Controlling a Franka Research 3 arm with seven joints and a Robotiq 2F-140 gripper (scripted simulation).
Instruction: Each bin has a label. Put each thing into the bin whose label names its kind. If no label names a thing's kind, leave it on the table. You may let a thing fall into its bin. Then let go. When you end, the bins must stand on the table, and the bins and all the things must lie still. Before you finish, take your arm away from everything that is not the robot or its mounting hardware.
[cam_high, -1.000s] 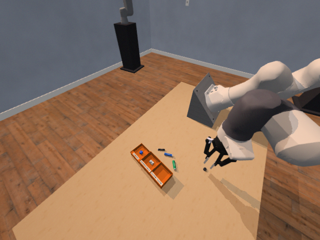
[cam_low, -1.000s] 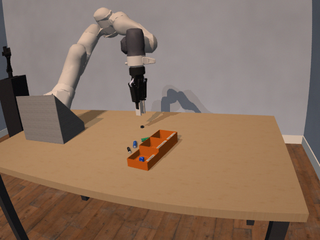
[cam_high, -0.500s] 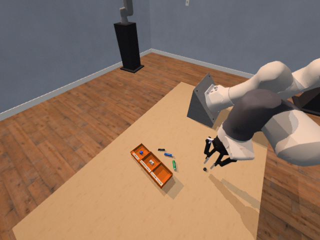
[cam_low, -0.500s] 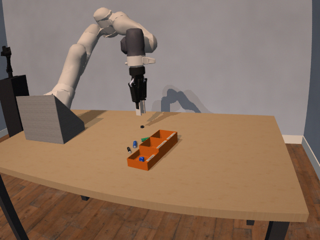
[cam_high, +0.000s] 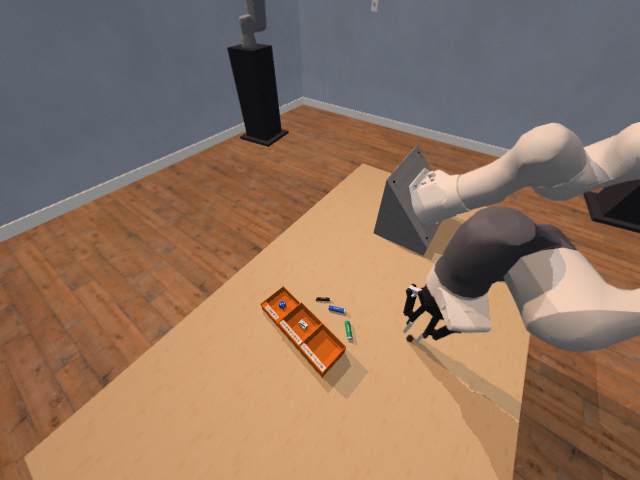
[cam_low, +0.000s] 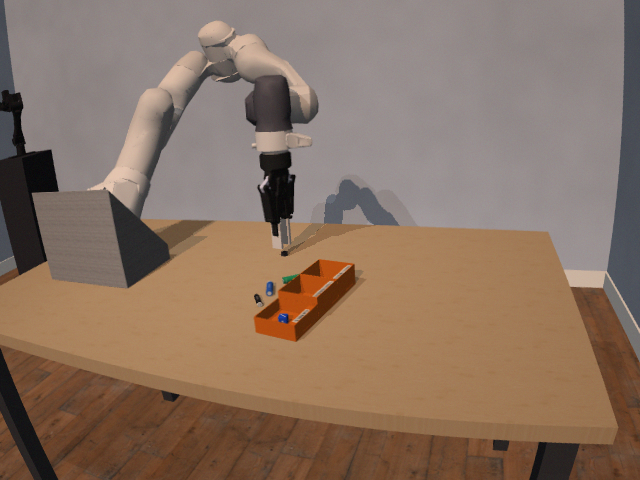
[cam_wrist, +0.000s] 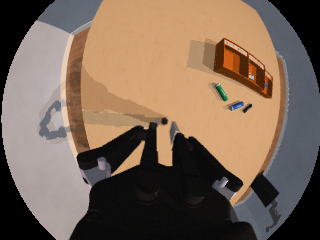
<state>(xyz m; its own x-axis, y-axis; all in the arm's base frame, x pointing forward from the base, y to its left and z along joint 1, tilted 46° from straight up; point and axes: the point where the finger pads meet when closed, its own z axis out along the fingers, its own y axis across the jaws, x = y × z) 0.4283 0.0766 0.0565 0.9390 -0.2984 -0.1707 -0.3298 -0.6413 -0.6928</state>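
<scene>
Right now my hand is 5 cm above the black piece. From my hand the other things lie so: black cylinder 1 cm ahead, 26 cm to the right, 5 cm below; then green battery 6 cm ahead, 16 cm to the right, 5 cm below; then blue cylinder 2 cm ahead, 21 cm to the right, 5 cm below.
</scene>
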